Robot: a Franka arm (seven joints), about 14 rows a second.
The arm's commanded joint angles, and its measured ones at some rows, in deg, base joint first. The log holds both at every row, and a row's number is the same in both.
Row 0, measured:
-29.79 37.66 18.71 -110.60 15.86 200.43 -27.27
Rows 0 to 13, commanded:
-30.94 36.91 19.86 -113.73 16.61 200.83 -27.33
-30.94 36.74 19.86 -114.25 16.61 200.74 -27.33
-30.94 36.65 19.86 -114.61 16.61 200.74 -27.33
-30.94 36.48 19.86 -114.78 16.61 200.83 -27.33
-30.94 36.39 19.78 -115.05 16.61 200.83 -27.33
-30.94 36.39 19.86 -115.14 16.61 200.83 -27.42
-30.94 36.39 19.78 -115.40 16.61 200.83 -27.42
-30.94 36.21 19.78 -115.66 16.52 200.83 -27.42
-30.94 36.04 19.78 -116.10 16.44 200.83 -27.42
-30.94 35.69 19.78 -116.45 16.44 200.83 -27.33
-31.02 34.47 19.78 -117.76 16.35 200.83 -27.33
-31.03 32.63 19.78 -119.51 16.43 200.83 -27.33
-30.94 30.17 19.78 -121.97 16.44 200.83 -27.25
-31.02 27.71 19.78 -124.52 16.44 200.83 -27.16
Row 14, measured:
-29.89 34.76 18.75 -117.00 15.90 200.67 -27.29
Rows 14 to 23, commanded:
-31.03 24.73 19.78 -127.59 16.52 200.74 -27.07
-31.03 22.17 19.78 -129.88 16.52 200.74 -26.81
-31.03 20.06 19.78 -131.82 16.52 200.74 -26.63
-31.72 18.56 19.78 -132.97 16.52 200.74 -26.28
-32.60 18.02 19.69 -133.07 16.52 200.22 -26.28
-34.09 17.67 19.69 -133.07 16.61 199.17 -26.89
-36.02 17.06 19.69 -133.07 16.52 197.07 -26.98
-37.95 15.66 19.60 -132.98 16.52 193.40 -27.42
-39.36 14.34 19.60 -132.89 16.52 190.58 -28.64
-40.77 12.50 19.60 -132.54 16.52 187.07 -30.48
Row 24, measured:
-37.67 17.02 18.67 -131.50 16.23 193.34 -28.34
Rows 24 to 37, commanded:
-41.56 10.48 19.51 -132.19 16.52 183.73 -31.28
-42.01 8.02 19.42 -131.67 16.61 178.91 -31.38
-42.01 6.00 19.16 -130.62 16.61 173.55 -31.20
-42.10 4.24 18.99 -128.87 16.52 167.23 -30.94
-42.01 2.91 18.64 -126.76 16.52 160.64 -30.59
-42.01 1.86 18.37 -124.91 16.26 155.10 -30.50
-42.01 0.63 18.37 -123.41 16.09 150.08 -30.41
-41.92 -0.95 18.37 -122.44 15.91 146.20 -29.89
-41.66 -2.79 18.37 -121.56 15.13 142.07 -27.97
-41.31 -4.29 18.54 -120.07 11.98 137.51 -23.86
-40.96 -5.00 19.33 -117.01 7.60 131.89 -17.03
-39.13 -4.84 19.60 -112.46 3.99 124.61 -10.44
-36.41 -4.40 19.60 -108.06 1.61 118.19 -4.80
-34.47 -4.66 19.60 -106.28 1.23 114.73 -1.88
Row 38, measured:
-38.16 -5.12 19.55 -111.91 4.07 122.94 -9.57
